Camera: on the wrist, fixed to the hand. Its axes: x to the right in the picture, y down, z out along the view.
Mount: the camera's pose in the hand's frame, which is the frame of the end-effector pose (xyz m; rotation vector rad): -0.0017 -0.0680 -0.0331 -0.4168 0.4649 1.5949
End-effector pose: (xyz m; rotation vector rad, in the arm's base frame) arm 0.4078 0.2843 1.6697 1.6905 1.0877 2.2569
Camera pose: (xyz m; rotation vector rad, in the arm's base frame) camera 0.3582 0.3179 1.6235 -1.1211 0.6959 -1.7526
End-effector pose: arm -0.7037 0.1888 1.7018 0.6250 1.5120 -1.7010
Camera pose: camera -0.7611 0.2220 1.7382 1.4673 0.9492 -0.0218
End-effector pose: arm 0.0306 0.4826 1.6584 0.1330 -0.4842 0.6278
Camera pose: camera 0.0828 0.4357 1.6301 -0.8789 -0.1667 2.0230
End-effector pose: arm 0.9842 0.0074 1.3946 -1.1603 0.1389 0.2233
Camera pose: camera 0.9995 -0.0491 1.4426 -1.2557 1.4934 1.4253
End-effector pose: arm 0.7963 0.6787 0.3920 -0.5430 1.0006 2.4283
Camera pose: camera 0.8408 0.6971 0.3336 0.2249 -0.6104 -1.7851
